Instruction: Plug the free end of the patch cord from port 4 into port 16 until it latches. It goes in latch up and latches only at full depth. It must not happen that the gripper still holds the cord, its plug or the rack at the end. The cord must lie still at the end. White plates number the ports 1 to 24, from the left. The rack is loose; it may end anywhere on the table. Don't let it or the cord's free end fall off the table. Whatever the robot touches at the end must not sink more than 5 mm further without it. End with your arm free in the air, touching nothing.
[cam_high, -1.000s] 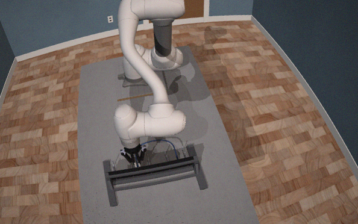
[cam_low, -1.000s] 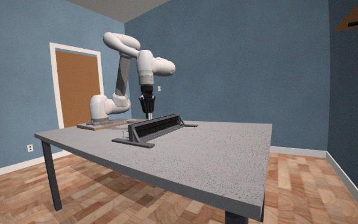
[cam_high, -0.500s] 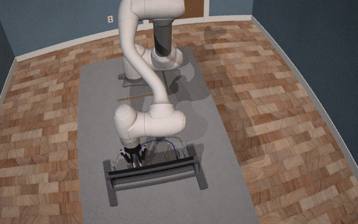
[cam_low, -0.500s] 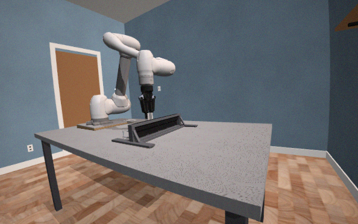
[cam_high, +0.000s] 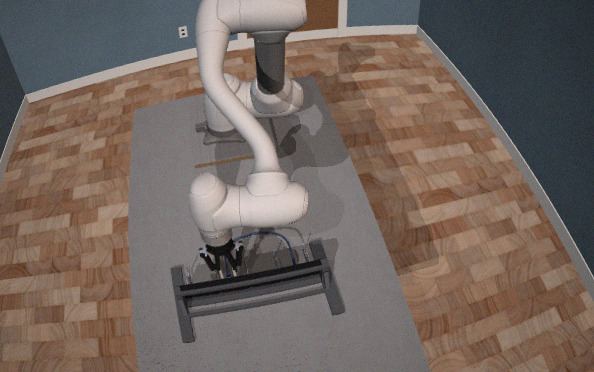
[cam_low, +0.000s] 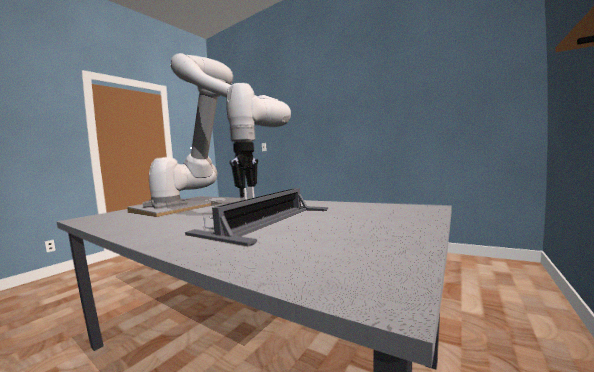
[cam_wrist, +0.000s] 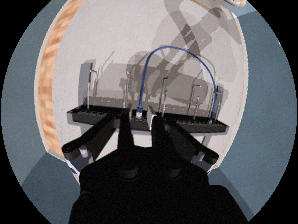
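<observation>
Right now the plug is 10 mm ahead of my hand and 30 mm below it.
</observation>
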